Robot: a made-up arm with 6 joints. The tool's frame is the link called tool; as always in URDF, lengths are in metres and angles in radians. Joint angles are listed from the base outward.
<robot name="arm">
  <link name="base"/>
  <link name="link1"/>
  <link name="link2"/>
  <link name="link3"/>
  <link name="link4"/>
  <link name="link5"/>
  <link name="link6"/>
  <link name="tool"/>
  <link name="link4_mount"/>
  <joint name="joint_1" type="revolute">
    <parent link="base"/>
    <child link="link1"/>
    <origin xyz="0 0 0.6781" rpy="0 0 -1.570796"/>
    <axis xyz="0 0 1"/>
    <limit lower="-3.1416" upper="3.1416"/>
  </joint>
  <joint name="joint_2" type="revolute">
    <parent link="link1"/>
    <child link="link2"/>
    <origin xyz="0 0.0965 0" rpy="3.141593 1.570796 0"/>
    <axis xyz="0 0 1"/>
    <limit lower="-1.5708" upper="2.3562"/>
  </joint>
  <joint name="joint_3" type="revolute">
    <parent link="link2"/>
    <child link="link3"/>
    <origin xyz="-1.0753 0 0" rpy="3.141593 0 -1.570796"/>
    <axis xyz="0 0 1"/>
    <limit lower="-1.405" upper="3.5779"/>
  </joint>
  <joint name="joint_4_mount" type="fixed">
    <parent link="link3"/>
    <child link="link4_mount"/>
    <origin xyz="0 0.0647 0"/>
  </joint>
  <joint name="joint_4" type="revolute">
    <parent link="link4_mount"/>
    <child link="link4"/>
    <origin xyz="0 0.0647 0" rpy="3.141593 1.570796 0"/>
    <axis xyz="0 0 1"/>
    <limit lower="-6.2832" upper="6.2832"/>
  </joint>
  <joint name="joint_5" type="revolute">
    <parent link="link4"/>
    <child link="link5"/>
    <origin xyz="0 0 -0.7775" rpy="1.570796 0 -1.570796"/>
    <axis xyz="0 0 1"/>
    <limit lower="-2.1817" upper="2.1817"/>
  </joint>
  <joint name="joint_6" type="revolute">
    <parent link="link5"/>
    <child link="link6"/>
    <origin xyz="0 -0.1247 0" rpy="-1.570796 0 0"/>
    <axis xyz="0 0 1"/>
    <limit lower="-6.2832" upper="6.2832"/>
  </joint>
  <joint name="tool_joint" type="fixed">
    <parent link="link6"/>
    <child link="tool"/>
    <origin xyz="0 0 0" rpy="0 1.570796 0"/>
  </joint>
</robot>
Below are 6 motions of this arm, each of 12 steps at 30 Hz.
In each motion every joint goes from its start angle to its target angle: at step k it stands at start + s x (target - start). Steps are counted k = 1, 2, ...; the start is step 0. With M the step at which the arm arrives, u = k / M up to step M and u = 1 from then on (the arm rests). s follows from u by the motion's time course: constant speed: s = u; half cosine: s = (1 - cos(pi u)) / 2; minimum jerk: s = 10 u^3 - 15 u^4 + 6 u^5.
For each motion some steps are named. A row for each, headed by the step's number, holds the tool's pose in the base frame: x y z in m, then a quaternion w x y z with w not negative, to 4 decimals.
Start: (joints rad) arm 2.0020 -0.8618 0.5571 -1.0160 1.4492 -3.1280
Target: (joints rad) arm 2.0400 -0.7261 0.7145 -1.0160 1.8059 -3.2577
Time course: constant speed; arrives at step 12
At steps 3, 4, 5, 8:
3: 0.4261 -0.6552 2.2071 0.9956 -0.0558 -0.0516 -0.0553
4: 0.4256 -0.6481 2.2122 0.9966 -0.0488 -0.0368 -0.0547
5: 0.4248 -0.6410 2.2172 0.9974 -0.0417 -0.0219 -0.0541
8: 0.4213 -0.6190 2.2316 0.9981 -0.0208 0.0227 -0.0533

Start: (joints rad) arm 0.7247 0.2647 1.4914 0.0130 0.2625 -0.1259
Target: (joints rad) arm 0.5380 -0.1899 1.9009 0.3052 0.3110 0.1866
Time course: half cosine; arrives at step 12
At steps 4, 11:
4: 0.1627 0.1347 2.6522 0.6182 0.2325 -0.7203 0.2120
11: -0.5862 -0.3392 2.4396 0.3946 0.1189 -0.9060 -0.0963

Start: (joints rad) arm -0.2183 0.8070 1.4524 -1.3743 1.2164 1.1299
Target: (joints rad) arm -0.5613 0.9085 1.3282 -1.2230 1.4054 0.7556
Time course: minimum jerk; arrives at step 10
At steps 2, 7, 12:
2: 1.3799 -0.4533 2.0253 0.6493 0.2157 -0.4604 -0.5656
7: 1.3254 -0.8659 1.8577 0.5176 0.1533 -0.5434 -0.6429
12: 1.2958 -0.9514 1.8210 0.4905 0.1352 -0.5612 -0.6528

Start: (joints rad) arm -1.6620 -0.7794 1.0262 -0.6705 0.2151 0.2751
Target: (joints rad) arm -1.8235 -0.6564 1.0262 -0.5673 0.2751 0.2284
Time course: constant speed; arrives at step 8
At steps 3, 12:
3: 0.1253 0.9339 2.3311 0.4347 -0.5198 -0.6533 -0.3377
12: 0.1866 0.7954 2.4042 0.4112 -0.5496 -0.6167 -0.3854

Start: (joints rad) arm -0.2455 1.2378 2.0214 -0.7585 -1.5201 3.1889
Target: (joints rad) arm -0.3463 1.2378 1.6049 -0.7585 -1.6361 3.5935
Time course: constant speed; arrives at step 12
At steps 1, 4, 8, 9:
1: 1.6278 -0.3339 1.5910 0.1619 -0.9020 -0.2381 0.3217
4: 1.6693 -0.3892 1.5289 0.1425 -0.8881 -0.2450 0.3619
8: 1.7116 -0.4632 1.4388 0.1216 -0.8644 -0.2621 0.4115
9: 1.7197 -0.4816 1.4152 0.1173 -0.8577 -0.2677 0.4230

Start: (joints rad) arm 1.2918 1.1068 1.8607 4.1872 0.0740 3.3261
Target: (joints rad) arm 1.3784 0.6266 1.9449 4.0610 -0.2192 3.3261
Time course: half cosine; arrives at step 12
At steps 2, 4, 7, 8, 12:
2: 0.4336 1.5259 1.9203 0.7495 -0.2411 -0.5504 0.2779
4: 0.3709 1.4090 2.0558 0.7388 -0.1847 -0.5932 0.2612
7: 0.2450 1.1236 2.2919 0.7030 -0.0677 -0.6737 0.2175
8: 0.2071 1.0224 2.3530 0.6879 -0.0308 -0.6967 0.2012
12: 0.1338 0.7996 2.4563 0.6514 0.0444 -0.7396 0.1633

